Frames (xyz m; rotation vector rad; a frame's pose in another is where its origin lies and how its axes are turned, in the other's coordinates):
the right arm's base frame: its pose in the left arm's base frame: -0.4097 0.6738 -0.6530 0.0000 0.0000 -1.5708
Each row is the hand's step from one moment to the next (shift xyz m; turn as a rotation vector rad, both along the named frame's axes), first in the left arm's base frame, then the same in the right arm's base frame.
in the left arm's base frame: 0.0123 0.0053 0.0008 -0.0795 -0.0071 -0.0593
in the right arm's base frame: -0.0053 0.0123 0.0008 0.0071 -0.0795 -0.0593
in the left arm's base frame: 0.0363 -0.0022 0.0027 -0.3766 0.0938 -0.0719
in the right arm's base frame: 0.0022 0.0363 0.0027 -0.0938 -0.3766 -0.0719
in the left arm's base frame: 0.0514 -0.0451 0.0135 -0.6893 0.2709 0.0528
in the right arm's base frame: 0.0451 0.0514 0.0135 -0.2709 -0.6893 0.0528
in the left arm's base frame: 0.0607 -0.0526 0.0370 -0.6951 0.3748 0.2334
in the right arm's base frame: 0.0526 0.0607 0.0370 -0.3748 -0.6951 0.2334
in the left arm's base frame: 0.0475 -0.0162 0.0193 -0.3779 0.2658 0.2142
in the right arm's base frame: 0.0162 0.0475 0.0193 -0.2658 -0.3779 0.2142
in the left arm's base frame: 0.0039 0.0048 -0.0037 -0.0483 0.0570 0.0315
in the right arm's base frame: -0.0048 0.0039 -0.0037 -0.0570 -0.0483 0.0315
